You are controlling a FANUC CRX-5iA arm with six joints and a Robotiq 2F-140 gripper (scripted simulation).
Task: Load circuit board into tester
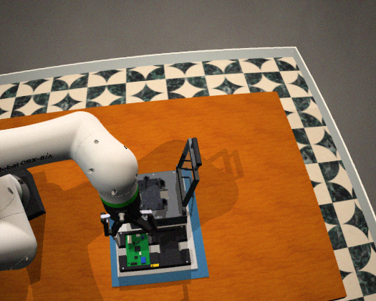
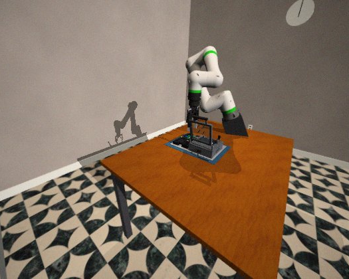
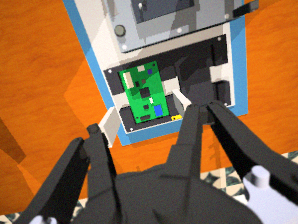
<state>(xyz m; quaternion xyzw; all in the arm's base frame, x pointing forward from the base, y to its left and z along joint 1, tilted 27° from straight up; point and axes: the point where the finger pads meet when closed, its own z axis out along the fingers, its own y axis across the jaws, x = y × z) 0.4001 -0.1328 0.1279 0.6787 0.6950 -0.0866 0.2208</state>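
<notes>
Right now the green circuit board is 10 cm below my hand. From my hand the other things lie so: tester lid 19 cm ahead, 17 cm to the left, 7 cm above; then latch hook 23 cm to the left, 3 cm below.
</notes>
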